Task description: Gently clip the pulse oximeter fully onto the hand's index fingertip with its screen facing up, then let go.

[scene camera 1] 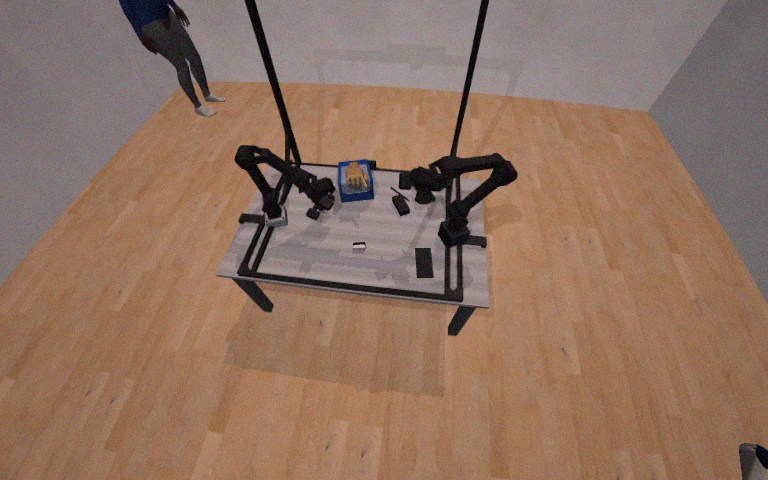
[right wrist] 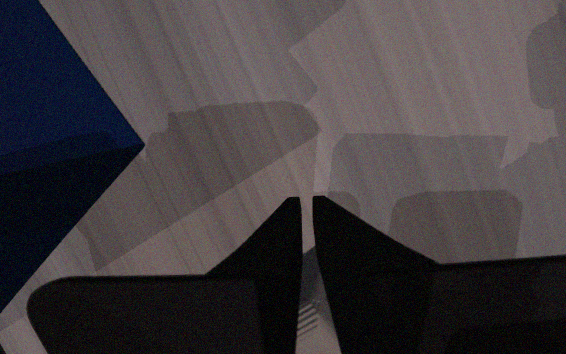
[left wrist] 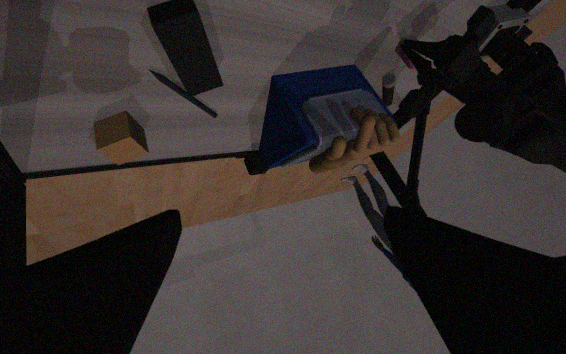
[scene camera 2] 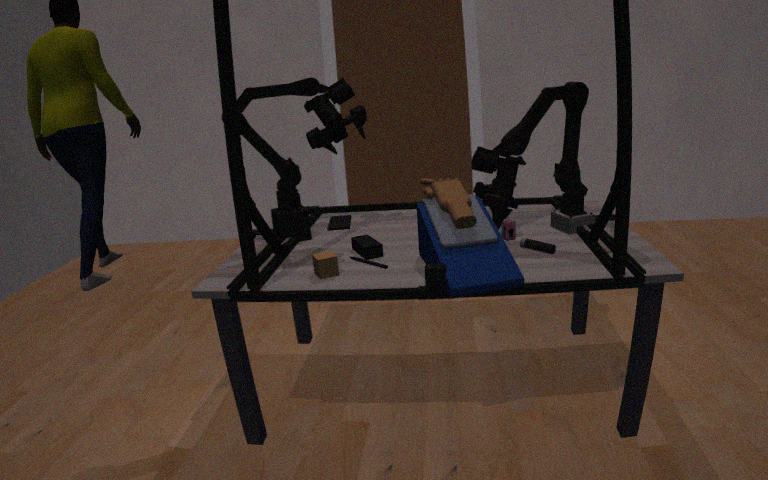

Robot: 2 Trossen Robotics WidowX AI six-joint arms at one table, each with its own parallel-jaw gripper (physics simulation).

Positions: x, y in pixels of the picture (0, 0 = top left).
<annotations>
my left gripper: open, holds nothing
a tan cube (left wrist: 120, 138): on the table
</annotations>
